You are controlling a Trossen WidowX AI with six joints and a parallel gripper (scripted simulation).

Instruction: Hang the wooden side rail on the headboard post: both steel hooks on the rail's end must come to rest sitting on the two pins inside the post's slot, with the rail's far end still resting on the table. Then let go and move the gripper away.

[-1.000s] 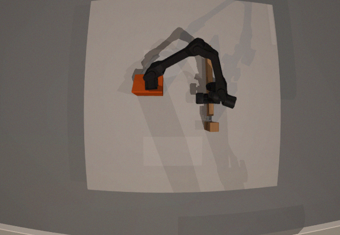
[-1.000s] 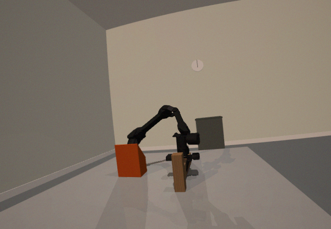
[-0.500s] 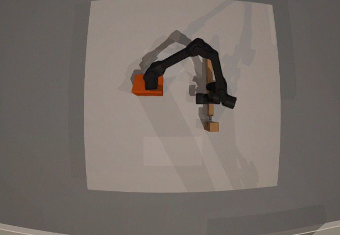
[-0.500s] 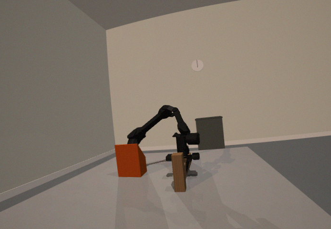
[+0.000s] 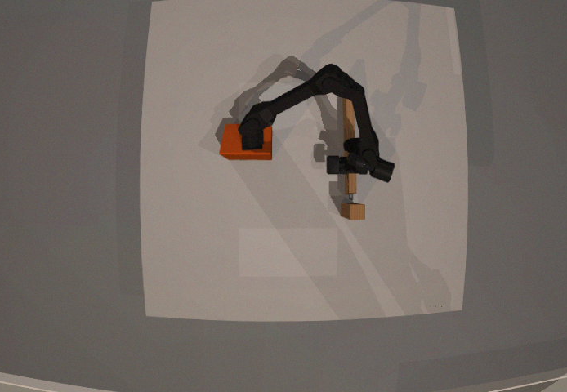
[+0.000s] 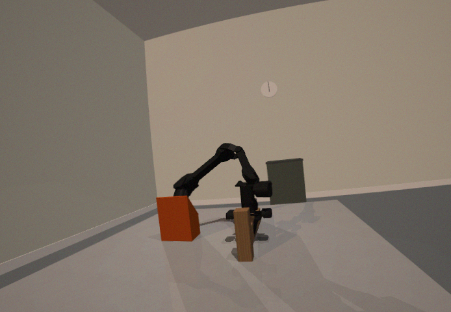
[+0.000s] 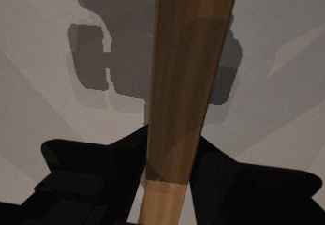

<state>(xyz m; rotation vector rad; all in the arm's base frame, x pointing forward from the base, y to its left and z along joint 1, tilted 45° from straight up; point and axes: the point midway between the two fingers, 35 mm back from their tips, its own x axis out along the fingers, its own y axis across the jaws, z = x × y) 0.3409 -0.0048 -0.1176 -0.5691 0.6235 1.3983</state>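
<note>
Right now my gripper tip is 150 mm to the left of the headboard post, 40 mm below it and 10 mm past it.
</note>
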